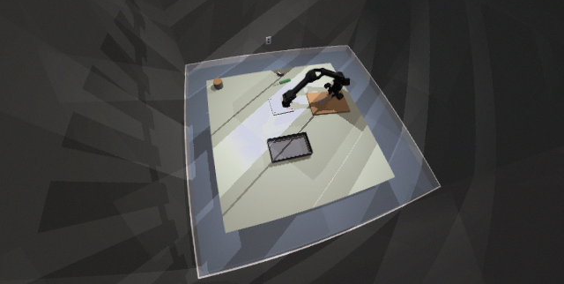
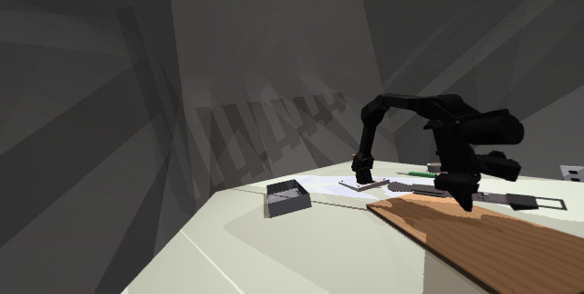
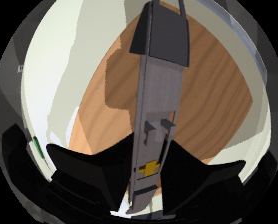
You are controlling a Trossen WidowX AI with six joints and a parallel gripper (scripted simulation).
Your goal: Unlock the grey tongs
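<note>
The wooden board is 3 cm ahead of my gripper tip, 2 cm to the right of it and 4 cm below it. Round my gripper tip: small white disc (36 cm behind, 40 cm to the right, 3 cm below); roasting tin (43 cm ahead, 45 cm to the right, 2 cm below).
</note>
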